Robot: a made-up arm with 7 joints. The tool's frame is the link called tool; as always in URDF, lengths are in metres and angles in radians.
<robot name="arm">
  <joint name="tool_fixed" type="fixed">
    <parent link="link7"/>
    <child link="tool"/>
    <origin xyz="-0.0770 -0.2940 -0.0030" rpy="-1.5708 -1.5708 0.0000"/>
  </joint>
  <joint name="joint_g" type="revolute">
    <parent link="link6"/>
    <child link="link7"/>
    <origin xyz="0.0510 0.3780 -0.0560" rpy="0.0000 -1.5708 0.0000"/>
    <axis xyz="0 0 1"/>
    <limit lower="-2.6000" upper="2.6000" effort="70" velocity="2.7"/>
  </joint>
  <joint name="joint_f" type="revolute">
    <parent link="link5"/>
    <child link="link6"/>
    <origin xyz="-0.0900 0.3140 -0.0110" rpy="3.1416 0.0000 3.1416"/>
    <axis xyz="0 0 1"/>
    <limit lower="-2.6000" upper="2.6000" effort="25" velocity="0.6"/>
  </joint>
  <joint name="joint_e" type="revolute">
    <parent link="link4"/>
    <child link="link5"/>
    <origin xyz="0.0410 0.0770 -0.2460" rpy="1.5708 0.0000 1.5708"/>
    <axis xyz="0 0 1"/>
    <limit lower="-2.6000" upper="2.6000" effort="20" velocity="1"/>
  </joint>
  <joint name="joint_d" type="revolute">
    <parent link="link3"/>
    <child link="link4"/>
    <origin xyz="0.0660 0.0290 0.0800" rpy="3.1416 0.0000 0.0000"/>
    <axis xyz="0 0 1"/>
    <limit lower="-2.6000" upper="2.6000" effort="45" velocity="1.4"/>
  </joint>
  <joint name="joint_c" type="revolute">
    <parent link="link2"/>
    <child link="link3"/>
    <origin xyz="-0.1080 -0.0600 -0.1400" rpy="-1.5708 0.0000 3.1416"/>
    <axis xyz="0 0 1"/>
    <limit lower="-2.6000" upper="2.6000" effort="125" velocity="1.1"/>
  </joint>
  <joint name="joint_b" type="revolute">
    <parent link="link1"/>
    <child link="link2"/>
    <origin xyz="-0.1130 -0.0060 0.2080" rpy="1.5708 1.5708 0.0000"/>
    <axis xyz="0 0 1"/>
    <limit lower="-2.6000" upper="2.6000" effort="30" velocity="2.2"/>
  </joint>
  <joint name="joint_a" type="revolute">
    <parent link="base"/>
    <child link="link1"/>
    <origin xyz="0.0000 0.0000 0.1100" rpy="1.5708 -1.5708 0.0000"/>
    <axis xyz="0 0 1"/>
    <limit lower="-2.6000" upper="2.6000" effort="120" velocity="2.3"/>
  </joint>
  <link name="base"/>
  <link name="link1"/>
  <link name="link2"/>
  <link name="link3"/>
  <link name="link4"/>
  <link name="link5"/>
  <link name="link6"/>
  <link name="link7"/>
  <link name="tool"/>
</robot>
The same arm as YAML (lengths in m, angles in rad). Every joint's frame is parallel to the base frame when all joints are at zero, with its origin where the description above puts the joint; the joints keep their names.
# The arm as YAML. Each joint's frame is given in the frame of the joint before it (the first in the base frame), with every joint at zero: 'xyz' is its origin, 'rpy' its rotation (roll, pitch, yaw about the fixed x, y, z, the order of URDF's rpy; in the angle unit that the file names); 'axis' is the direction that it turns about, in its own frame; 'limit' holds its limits. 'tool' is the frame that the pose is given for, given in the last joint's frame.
units:
  length: m
  angle: rad
joints:
  - name: joint_a
    type: revolute
    origin:
      xyz: [0.0, 0.0, 0.11]
      rpy: [0.0, 0.0, 0.0]
    axis: [0.0, -1.0, 0.0]
    limit:
      lower: -2.6
      upper: 2.6
  - name: joint_b
    type: revolute
    origin:
      xyz: [0.006, -0.208, -0.113]
      rpy: [0.0, 0.0, 0.0]
    axis: [1.0, 0.0, 0.0]
    limit:
      lower: -2.6
      upper: 2.6
  - name: joint_c
    type: revolute
    origin:
      xyz: [-0.14, -0.108, -0.06]
      rpy: [0.0, 0.0, 0.0]
    axis: [0.0, 0.0, -1.0]
    limit:
      lower: -2.6
      upper: 2.6
  - name: joint_d
    type: revolute
    origin:
      xyz: [-0.029, -0.066, -0.08]
      rpy: [0.0, 0.0, 0.0]
    axis: [0.0, 0.0, 1.0]
    limit:
      lower: -2.6
      upper: 2.6
  - name: joint_e
    type: revolute
    origin:
      xyz: [0.077, -0.041, -0.246]
      rpy: [0.0, 0.0, 0.0]
    axis: [0.0, -1.0, 0.0]
    limit:
      lower: -2.6
      upper: 2.6
  - name: joint_f
    type: revolute
    origin:
      xyz: [-0.09, 0.011, 0.314]
      rpy: [0.0, 0.0, 0.0]
    axis: [0.0, 1.0, 0.0]
    limit:
      lower: -2.6
      upper: 2.6
  - name: joint_g
    type: revolute
    origin:
      xyz: [-0.051, -0.056, 0.378]
      rpy: [0.0, 0.0, 0.0]
    axis: [1.0, 0.0, 0.0]
    limit:
      lower: -2.6
      upper: 2.6
tool:
  origin:
    xyz: [-0.003, -0.077, -0.294]
    rpy: [0.0, 0.0, 0.0]

